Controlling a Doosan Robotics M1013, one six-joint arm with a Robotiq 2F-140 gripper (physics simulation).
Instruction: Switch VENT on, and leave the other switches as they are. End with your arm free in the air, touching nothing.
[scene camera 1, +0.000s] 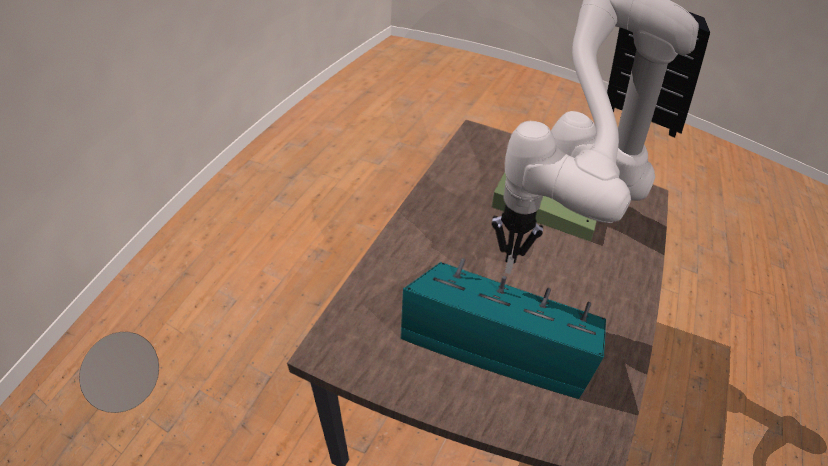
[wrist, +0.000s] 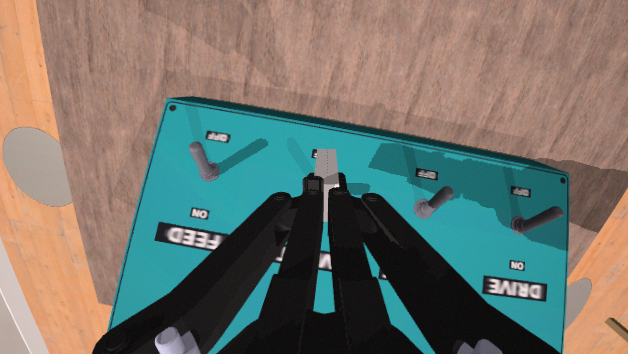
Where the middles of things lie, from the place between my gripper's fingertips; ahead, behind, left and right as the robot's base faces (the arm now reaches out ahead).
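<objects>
My hand: 50 mm above the teal switch box (scene camera 1: 467, 317), 50 mm to the right of it, 120 mm short of it.
</objects>
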